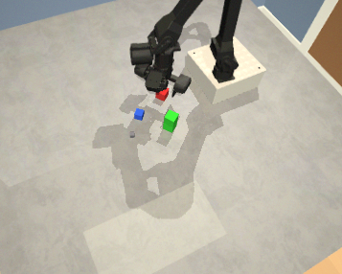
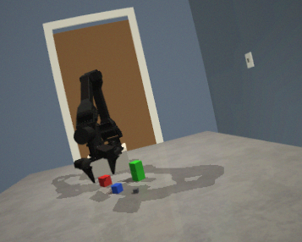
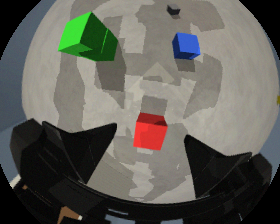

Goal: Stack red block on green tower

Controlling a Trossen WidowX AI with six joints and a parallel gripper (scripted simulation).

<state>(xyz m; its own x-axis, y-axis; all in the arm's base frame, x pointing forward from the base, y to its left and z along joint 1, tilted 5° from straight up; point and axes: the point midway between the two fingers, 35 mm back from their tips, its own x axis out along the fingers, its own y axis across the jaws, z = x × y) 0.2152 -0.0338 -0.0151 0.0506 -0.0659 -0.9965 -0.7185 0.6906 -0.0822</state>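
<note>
Right now the red block is 10 mm below my gripper tip. Also, from my gripper tip: grey cube: 140 mm ahead, 130 mm to the left, 20 mm below; then blue block: 100 mm ahead, 60 mm to the left, 20 mm below.
</note>
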